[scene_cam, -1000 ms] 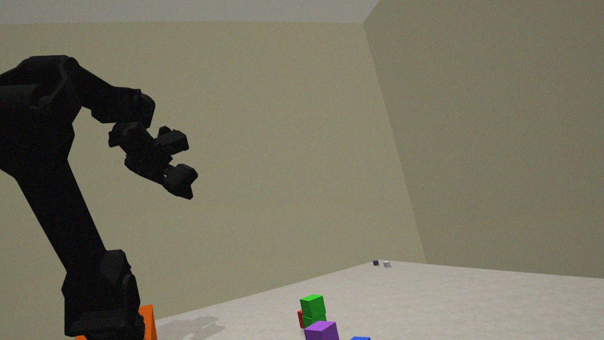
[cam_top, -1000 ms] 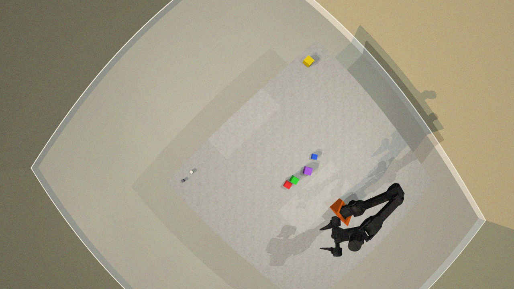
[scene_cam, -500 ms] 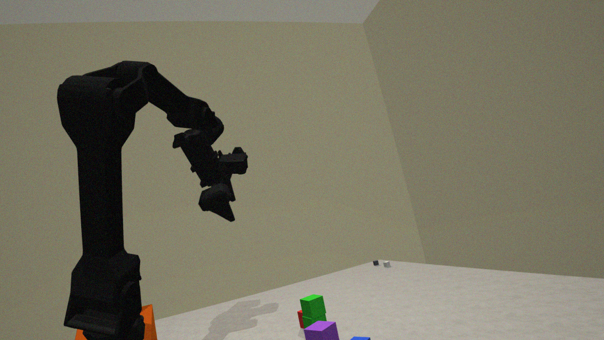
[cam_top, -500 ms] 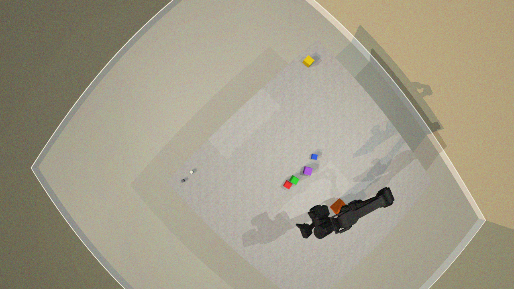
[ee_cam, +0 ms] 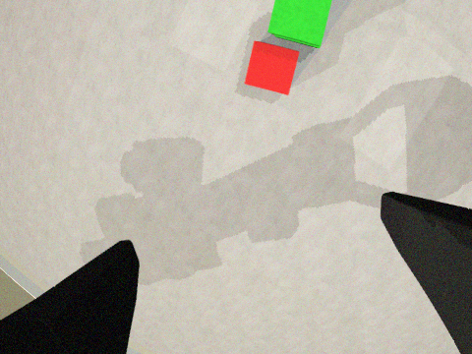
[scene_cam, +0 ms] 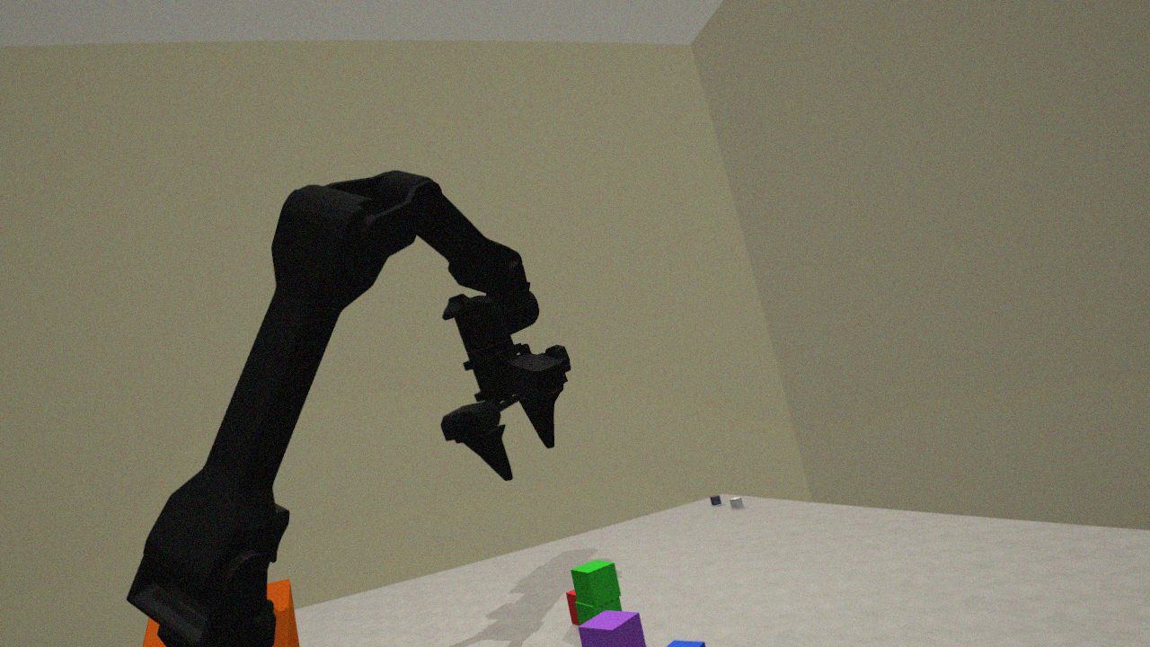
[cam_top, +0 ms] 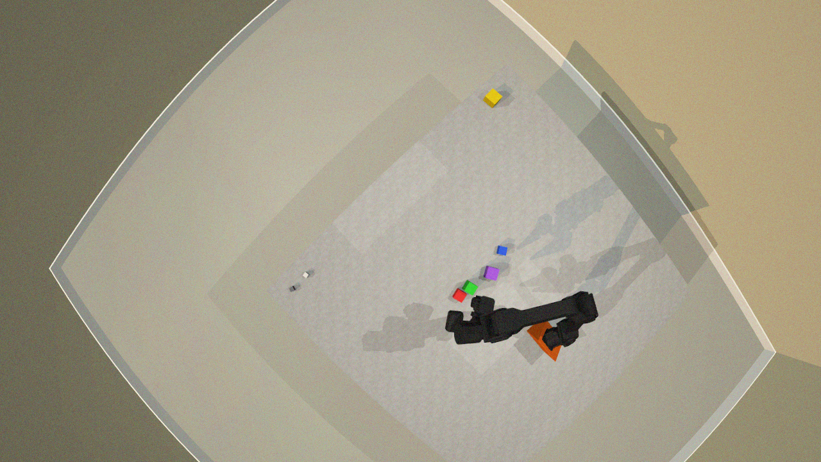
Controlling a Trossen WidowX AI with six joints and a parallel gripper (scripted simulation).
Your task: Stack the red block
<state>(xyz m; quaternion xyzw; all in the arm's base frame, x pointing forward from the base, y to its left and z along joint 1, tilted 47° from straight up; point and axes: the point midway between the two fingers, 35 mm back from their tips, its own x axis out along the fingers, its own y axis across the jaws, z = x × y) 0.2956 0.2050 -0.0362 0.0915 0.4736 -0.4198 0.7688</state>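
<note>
The red block lies 170 mm below my gripper tip, 30 mm to the right of it and 30 mm ahead of it. The rest, counted from my gripper tip: purple block: 170 mm to the right, 170 mm below, 20 mm ahead; white block: 440 mm ahead, 360 mm to the left, 180 mm below; blue block: 250 mm to the right, 180 mm below, 50 mm ahead.
</note>
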